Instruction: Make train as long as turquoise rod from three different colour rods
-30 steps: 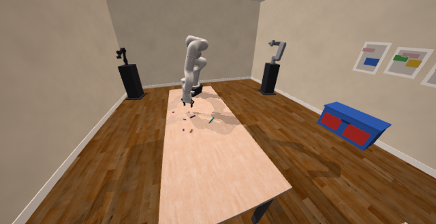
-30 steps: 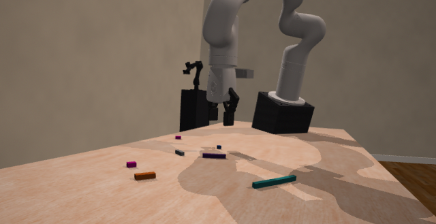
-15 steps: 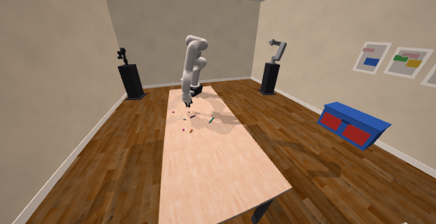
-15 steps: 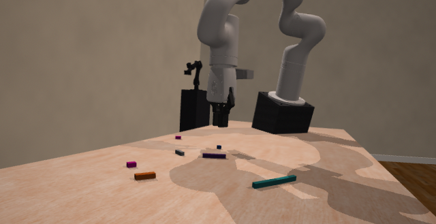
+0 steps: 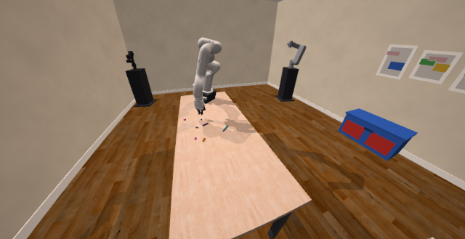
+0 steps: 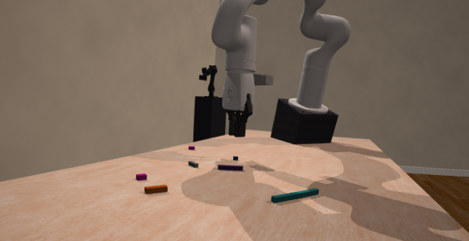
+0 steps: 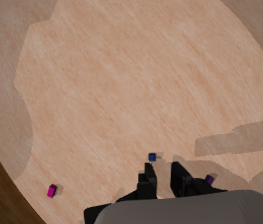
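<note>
Now: hand 80 mm above the blue rod. Round my hand: turquoise rod (170 mm ahead, 260 mm to the left, 80 mm below); then grey rod (140 mm ahead, 30 mm to the right, 80 mm below); then purple rod (100 mm ahead, 50 mm to the left, 80 mm below).
</note>
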